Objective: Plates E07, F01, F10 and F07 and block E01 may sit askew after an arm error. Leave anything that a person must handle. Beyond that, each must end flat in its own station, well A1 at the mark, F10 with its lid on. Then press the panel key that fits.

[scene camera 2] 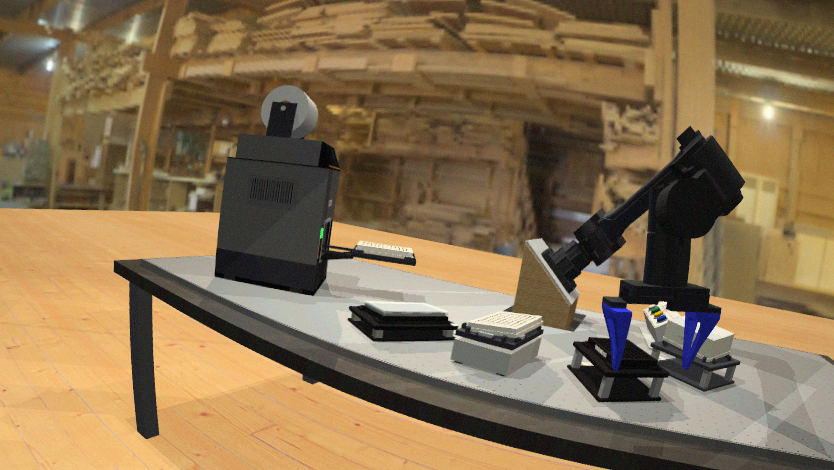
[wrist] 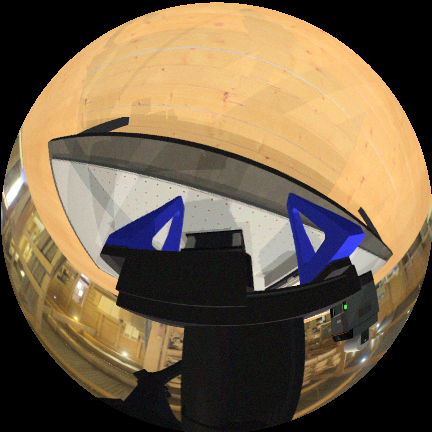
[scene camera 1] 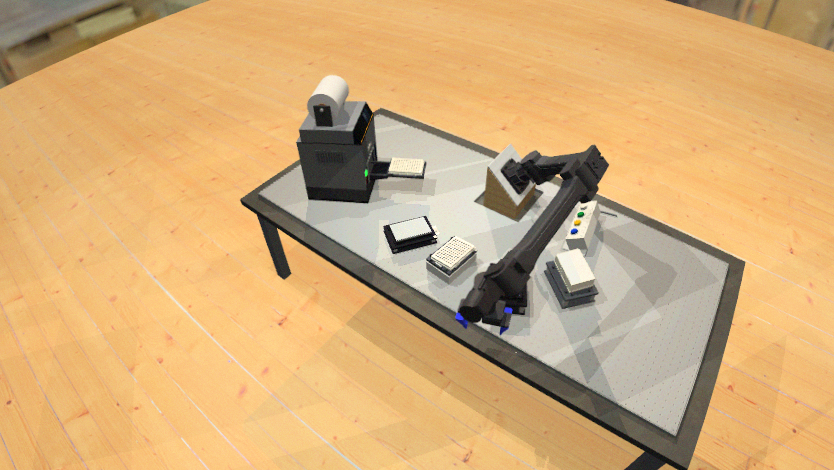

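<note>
My gripper [scene camera 1: 483,328] [scene camera 2: 652,368] [wrist: 236,198] is open and empty, fingers down, at the black station [scene camera 2: 630,392] [wrist: 215,235]; a finger overlaps the black plate [scene camera 2: 636,354] in scene camera 2. The arm mostly hides that plate in scene camera 1. A cream plate [scene camera 1: 454,251] [scene camera 2: 506,322] sits tilted on a light grey station [scene camera 1: 448,273] [scene camera 2: 493,354]. A lidded plate [scene camera 1: 411,229] [scene camera 2: 405,308] lies on another black station. A cream plate [scene camera 1: 406,165] [scene camera 2: 385,249] lies on the machine's tray. A white block [scene camera 1: 574,269] [scene camera 2: 703,339] looks askew on a dark grey stand. Labels are unreadable.
The tall dark machine [scene camera 1: 335,169] [scene camera 2: 274,221] carries a white roll and shows a green light. The arm's base is on a wooden wedge [scene camera 1: 503,196] [scene camera 2: 539,291]. The key panel [scene camera 1: 584,224] [scene camera 2: 654,326] has white, green, yellow and blue keys and stands behind the block.
</note>
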